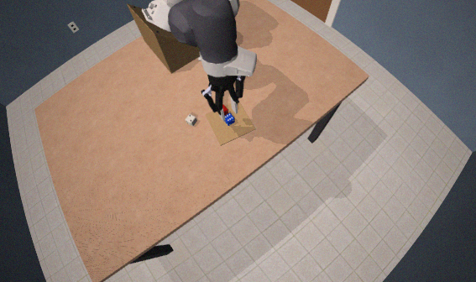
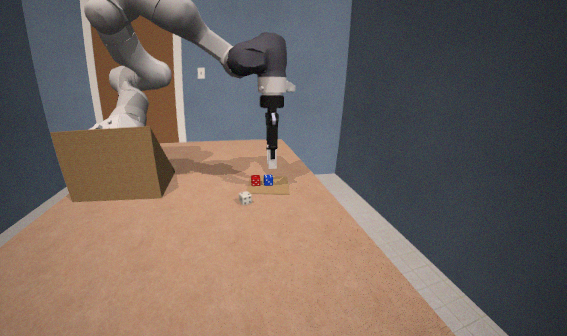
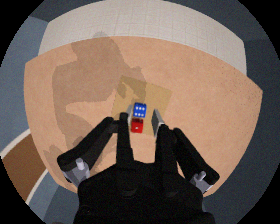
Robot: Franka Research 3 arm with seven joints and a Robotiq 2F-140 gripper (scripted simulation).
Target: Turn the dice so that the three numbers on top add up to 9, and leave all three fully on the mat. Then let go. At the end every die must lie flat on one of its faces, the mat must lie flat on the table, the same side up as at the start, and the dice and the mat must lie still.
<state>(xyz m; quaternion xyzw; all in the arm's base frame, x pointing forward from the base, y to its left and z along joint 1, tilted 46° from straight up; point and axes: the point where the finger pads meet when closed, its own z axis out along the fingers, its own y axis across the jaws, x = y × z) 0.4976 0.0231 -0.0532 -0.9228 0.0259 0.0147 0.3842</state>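
The white die lies 100 mm behind my hand, 110 mm to the right of it and 90 mm below it. The rest, counted from my hand: blue die (10 mm behind, 90 mm below); then tan mat (10 mm behind, 100 mm below); then red die (50 mm behind, 10 mm to the left, 90 mm below).
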